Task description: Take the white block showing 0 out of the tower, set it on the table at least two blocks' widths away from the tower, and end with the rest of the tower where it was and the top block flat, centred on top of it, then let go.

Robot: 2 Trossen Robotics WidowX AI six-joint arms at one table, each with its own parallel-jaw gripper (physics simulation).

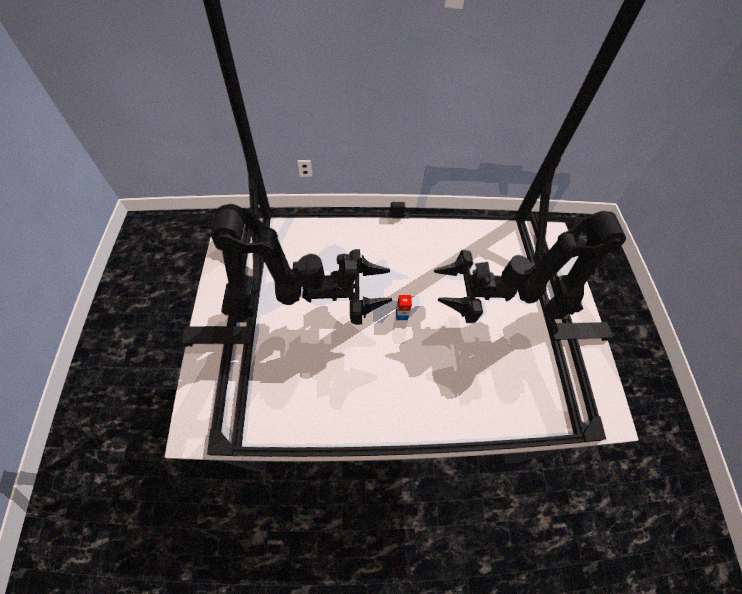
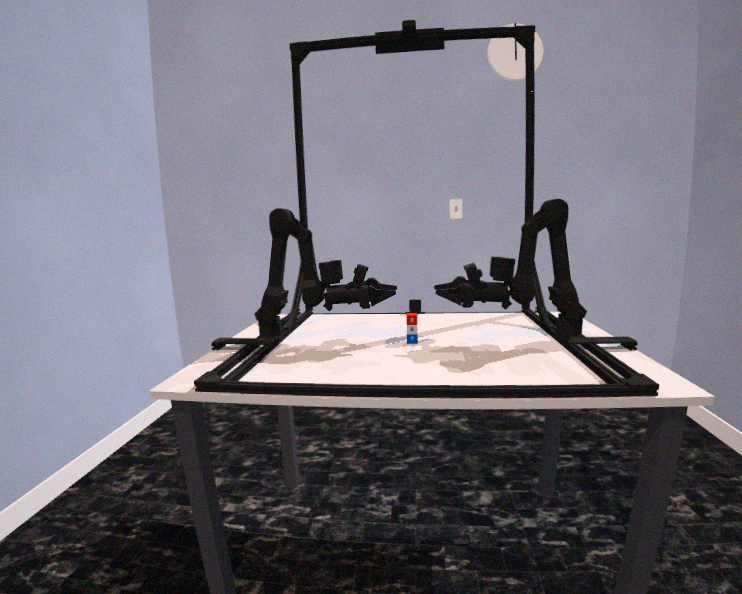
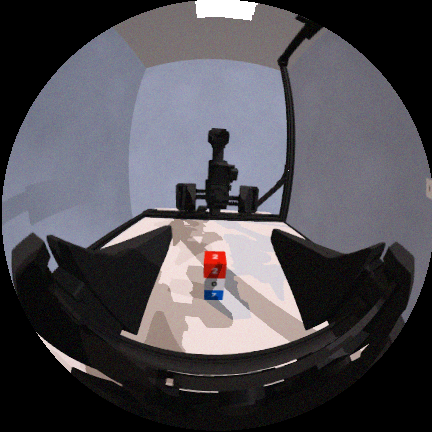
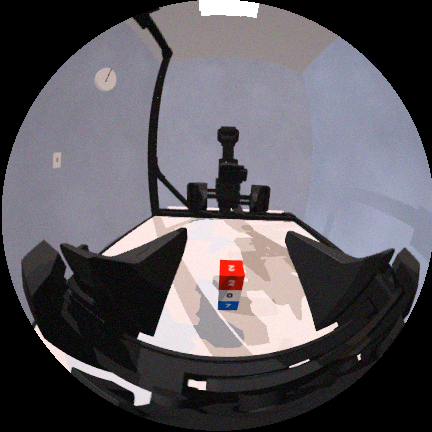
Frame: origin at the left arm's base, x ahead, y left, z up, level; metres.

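Seen in the pictures: left gripper, fingertip midpoint: point(image 1: 435, 284) point(image 2: 434, 289) point(image 3: 222, 232) point(image 4: 230, 202); right gripper, fingertip midpoint: point(image 1: 391, 284) point(image 2: 396, 290) point(image 3: 218, 202) point(image 4: 237, 234); left arm's base, origin of the base link: point(image 1: 557, 309) point(image 2: 569, 334) point(image 4: 224, 212); right arm's base, origin of the base link: point(image 1: 242, 311) point(image 2: 270, 335) point(image 3: 214, 213).
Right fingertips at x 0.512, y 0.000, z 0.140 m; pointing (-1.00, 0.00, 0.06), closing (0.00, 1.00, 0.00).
Observation:
Offsets run from my right fingertips to a thing's top centre. "spot": to the spot under its first point. Level surfaces: height alone.
A three-block tower stands upright near the middle of the table. The red block showing 2 @[dx -0.045, dy +0.003, dz -0.073 m] point(image 1: 404, 301) point(image 2: 412, 319) point(image 3: 215, 265) point(image 4: 231, 275) lies flat on top. The white block showing 0 @[dx -0.045, dy +0.003, dz -0.102 m] point(image 2: 412, 329) point(image 3: 214, 284) point(image 4: 229, 295) is in the middle. The blue block showing 7 @[dx -0.045, dy +0.003, dz -0.131 m] point(image 1: 402, 316) point(image 2: 412, 338) point(image 3: 213, 295) point(image 4: 228, 305) is at the bottom. My left gripper point(image 1: 436, 285) point(image 2: 435, 289) is open and empty, above the table to the right of the tower. My right gripper point(image 1: 390, 286) point(image 2: 396, 289) is open and empty, above the table to the left of the tower.
The white table @[dz -0.159 m] point(image 1: 346, 414) point(image 2: 346, 374) carries a black frame @[spot: dx -0.007, dy +0.369, dz -0.145 m] point(image 1: 396, 449) point(image 2: 427, 389) along its edges, with tall posts rising from it and a crossbar point(image 2: 346, 43) overhead. The two arms face each other across the tower. Their shadows fall on the table.

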